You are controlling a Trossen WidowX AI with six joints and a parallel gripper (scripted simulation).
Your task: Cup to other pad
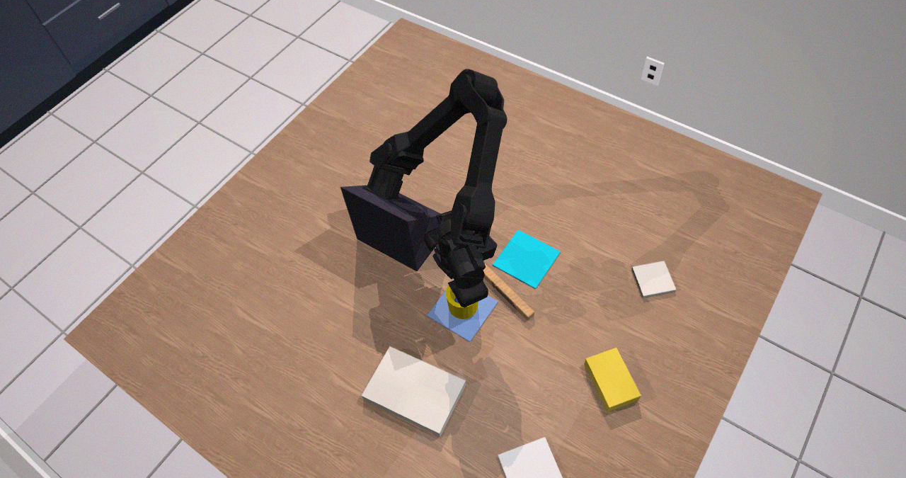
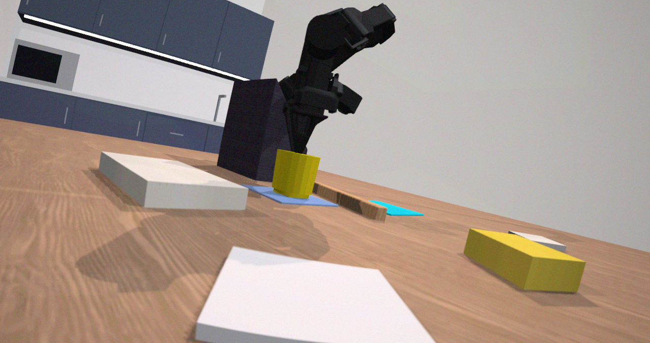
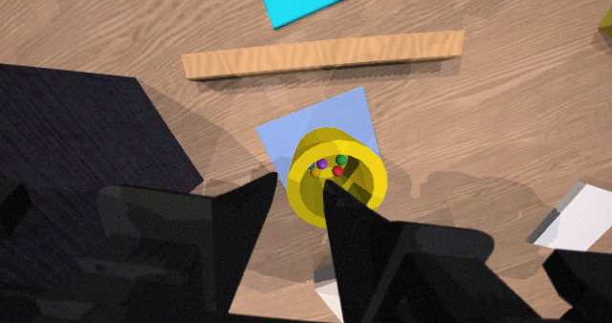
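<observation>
Right now the yellow cup is 3 cm below my gripper tip, 2 cm ahead of it and 1 cm to the right of it. From my gripper tip the other things lie so: red marble 5 cm below, 3 cm to the right, 3 cm ahead; then green marble 5 cm below, 4 cm ahead, 2 cm to the right; then blue pad 8 cm below, 2 cm to the right, 2 cm ahead.
</observation>
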